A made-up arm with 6 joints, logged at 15 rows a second.
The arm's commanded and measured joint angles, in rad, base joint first. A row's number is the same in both.
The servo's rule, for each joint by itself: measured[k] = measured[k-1] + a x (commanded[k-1-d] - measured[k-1]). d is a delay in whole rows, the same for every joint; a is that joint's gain. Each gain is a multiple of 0.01, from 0.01 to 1. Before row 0 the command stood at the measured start. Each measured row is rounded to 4 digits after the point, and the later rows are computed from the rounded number. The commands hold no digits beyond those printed.
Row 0, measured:
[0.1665 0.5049 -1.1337 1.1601 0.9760 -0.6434]
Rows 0 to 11, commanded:
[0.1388 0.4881 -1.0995 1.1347 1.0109 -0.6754]
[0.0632 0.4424 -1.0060 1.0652 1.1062 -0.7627]
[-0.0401 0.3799 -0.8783 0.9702 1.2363 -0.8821]
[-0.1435 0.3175 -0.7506 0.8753 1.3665 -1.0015]
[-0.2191 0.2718 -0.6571 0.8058 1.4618 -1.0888]
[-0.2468 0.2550 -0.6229 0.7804 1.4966 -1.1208]
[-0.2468 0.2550 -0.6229 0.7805 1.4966 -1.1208]
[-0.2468 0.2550 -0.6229 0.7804 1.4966 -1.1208]
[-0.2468 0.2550 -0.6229 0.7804 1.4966 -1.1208]
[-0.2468 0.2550 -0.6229 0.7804 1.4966 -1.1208]
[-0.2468 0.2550 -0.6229 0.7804 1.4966 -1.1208]
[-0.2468 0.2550 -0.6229 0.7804 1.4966 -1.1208]
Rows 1 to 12, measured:
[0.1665 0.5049 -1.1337 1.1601 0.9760 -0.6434]
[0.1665 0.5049 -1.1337 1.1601 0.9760 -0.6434]
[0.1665 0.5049 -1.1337 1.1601 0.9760 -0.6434]
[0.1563 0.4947 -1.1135 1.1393 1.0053 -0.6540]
[0.1219 0.4628 -1.0501 1.0785 1.0901 -0.6899]
[0.0620 0.4122 -0.9487 0.9897 1.2129 -0.7533]
[-0.0140 0.3544 -0.8318 0.8959 1.3419 -0.8352]
[-0.0899 0.3040 -0.7287 0.8220 1.4426 -0.9189]
[-0.1480 0.2741 -0.6663 0.7879 1.4880 -0.9855]
[-0.1846 0.2624 -0.6407 0.7818 1.4952 -1.0301]
[-0.2076 0.2579 -0.6302 0.7807 1.4964 -1.0600]
[-0.2221 0.2561 -0.6259 0.7805 1.4966 -1.0801]
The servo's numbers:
d 3
a 0.37 0.61 0.59 0.82 0.84 0.33

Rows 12 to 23, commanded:
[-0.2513 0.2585 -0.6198 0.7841 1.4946 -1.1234]
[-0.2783 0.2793 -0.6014 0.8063 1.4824 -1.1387]
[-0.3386 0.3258 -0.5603 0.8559 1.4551 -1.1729]
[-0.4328 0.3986 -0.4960 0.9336 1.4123 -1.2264]
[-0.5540 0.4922 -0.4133 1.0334 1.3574 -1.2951]
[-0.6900 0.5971 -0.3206 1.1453 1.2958 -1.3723]
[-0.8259 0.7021 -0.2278 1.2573 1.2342 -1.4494]
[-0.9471 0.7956 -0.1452 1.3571 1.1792 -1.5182]
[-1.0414 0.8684 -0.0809 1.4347 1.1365 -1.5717]
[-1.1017 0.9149 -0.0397 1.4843 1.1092 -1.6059]
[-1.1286 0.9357 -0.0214 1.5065 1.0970 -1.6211]
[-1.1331 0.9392 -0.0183 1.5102 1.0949 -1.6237]
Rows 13 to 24, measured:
[-0.2312 0.2554 -0.6241 0.7804 1.4966 -1.0935]
[-0.2370 0.2552 -0.6234 0.7804 1.4966 -1.1025]
[-0.2406 0.2551 -0.6231 0.7804 1.4966 -1.1085]
[-0.2446 0.2572 -0.6212 0.7834 1.4949 -1.1134]
[-0.2571 0.2707 -0.6095 0.8022 1.4844 -1.1217]
[-0.2873 0.3043 -0.5805 0.8462 1.4598 -1.1386]
[-0.3411 0.3618 -0.5306 0.9179 1.4199 -1.1676]
[-0.4199 0.4413 -0.4614 1.0126 1.3674 -1.2097]
[-0.5198 0.5363 -0.3783 1.1214 1.3073 -1.2634]
[-0.6331 0.6374 -0.2895 1.2328 1.2459 -1.3248]
[-0.7493 0.7339 -0.2044 1.3347 1.1899 -1.3886]
[-0.8574 0.8159 -0.1315 1.4167 1.1450 -1.4490]

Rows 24 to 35, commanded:
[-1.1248 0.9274 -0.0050 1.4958 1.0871 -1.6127]
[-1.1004 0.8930 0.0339 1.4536 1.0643 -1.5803]
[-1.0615 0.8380 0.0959 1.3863 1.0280 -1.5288]
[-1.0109 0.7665 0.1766 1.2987 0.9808 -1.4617]
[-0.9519 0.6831 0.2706 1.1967 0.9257 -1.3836]
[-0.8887 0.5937 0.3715 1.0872 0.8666 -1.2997]
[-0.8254 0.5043 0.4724 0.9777 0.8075 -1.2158]
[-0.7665 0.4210 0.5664 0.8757 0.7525 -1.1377]
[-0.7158 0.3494 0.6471 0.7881 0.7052 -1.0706]
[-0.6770 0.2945 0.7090 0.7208 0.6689 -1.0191]
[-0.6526 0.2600 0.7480 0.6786 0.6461 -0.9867]
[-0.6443 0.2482 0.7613 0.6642 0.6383 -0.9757]
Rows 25 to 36, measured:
[-0.9478 0.8763 -0.0773 1.4721 1.1149 -1.5008]
[-1.0147 0.9125 -0.0443 1.5003 1.0999 -1.5405]
[-1.0585 0.9288 -0.0290 1.5084 1.0957 -1.5680]
[-1.0830 0.9279 -0.0148 1.4981 1.0885 -1.5828]
[-1.0894 0.9066 0.0139 1.4616 1.0682 -1.5820]
[-1.0791 0.8648 0.0623 1.3999 1.0344 -1.5644]
[-1.0539 0.8048 0.1297 1.3169 0.9894 -1.5305]
[-1.0162 0.7306 0.2128 1.2183 0.9359 -1.4820]
[-0.9690 0.6471 0.3064 1.1108 0.8777 -1.4218]
[-0.9159 0.5600 0.4043 1.0017 0.8187 -1.3538]
[-0.8606 0.4752 0.4999 0.8984 0.7631 -1.2825]
[-0.8070 0.3985 0.5867 0.8080 0.7145 -1.2126]

